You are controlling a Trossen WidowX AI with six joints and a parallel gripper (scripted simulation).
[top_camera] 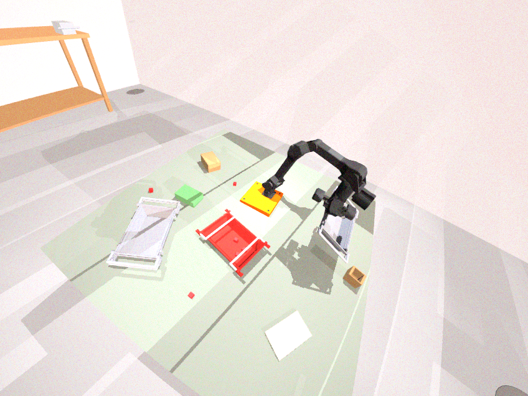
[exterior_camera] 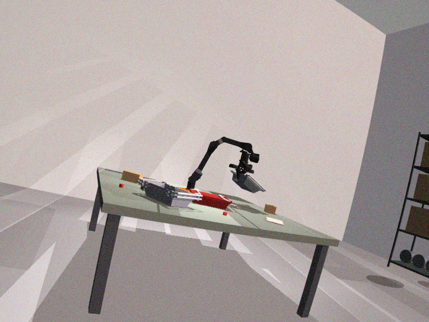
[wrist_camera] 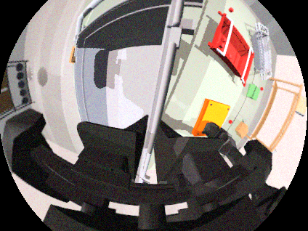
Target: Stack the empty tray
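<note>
Now: the grey tray 70 mm to the left of my gripper tip. Round my gripper tip: white sheet 460 mm ahead, 80 mm to the left, 180 mm below; then tan box 110 mm ahead, 260 mm to the left, 160 mm below; then red block 250 mm ahead, 300 mm to the right, 170 mm below.
</note>
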